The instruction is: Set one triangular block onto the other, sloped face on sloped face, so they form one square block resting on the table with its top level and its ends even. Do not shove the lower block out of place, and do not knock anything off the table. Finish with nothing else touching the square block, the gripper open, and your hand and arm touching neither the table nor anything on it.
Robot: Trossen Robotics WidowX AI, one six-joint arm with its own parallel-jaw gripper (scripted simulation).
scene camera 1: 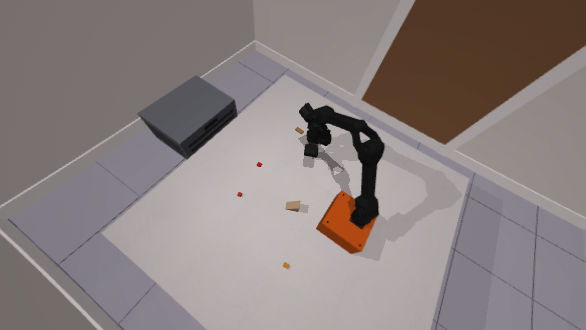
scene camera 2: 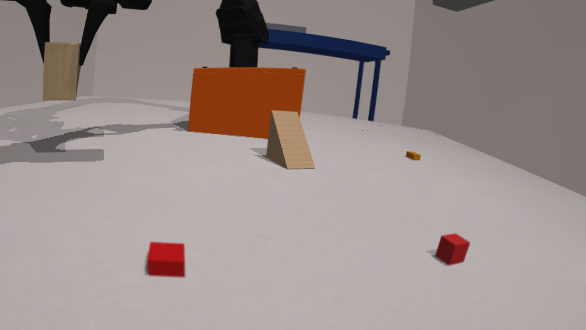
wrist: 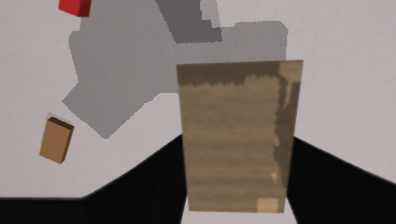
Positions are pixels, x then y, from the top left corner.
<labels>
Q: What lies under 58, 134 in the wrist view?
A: A small brown block.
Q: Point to a triangular block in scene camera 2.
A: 287, 145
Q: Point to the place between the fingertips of my gripper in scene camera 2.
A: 63, 65
</labels>
